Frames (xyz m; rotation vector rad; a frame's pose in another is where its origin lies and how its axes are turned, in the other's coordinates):
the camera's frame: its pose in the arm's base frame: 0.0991 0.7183 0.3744 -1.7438 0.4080 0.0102
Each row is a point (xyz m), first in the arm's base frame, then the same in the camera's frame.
Working: the arm's base frame: its pose in the camera's frame: 0.1831 0.4939 -0.6233 1.7438 -0.4080 -0.0102

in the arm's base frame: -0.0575 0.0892 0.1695
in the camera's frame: 0.0668 0.3351 -0.5878
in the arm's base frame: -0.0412 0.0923 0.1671
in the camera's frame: 0.0818 0.3324 -0.5808
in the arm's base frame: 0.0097 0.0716 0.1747
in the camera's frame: 0.1332 0.3144 -0.5912
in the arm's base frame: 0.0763 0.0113 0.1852
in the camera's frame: 0.2091 0.2954 -0.6365
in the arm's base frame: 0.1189 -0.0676 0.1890
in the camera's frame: 0.2690 0.2923 -0.7033
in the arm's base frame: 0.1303 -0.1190 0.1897
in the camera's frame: 0.2932 0.2965 -0.7499
